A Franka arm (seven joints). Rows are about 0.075 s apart.
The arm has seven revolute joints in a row. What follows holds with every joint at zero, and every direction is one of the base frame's.
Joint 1 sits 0.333 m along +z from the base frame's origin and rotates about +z.
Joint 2 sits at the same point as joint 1 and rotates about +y.
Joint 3 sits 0.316 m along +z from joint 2 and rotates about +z.
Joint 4 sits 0.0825 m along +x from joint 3 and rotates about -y.
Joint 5 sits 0.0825 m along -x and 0.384 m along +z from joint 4 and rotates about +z.
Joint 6 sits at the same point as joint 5 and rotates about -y.
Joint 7 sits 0.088 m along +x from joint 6 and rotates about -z.
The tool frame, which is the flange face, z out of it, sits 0.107 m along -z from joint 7; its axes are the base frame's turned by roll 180, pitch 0 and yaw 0 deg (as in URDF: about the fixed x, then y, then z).
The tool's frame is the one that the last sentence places.
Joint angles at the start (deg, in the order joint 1, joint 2, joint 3, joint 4, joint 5, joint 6, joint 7): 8.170 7.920 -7.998 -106.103 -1.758 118.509 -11.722
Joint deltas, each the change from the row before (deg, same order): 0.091 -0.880 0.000 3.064 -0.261 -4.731 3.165; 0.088 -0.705 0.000 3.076 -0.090 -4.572 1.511; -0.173 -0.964 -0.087 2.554 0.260 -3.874 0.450; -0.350 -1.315 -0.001 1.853 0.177 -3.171 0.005; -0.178 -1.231 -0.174 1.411 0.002 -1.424 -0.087; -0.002 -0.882 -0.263 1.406 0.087 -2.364 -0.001; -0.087 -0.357 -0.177 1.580 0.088 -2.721 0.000
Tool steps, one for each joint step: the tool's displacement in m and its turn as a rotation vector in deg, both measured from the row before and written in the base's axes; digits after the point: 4 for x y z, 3 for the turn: -0.0014 0.0004 0.0271 0.049 0.641 -3.139; -0.0024 0.0005 0.0259 0.045 0.718 -1.571; -0.0048 -0.0029 0.0253 0.364 0.339 -0.922; -0.0074 -0.0041 0.0240 0.339 0.012 -0.501; -0.0057 -0.0042 0.0221 0.147 -1.206 -0.306; -0.0067 -0.0031 0.0168 0.199 0.080 -0.345; -0.0053 -0.0027 0.0124 0.145 0.783 -0.348
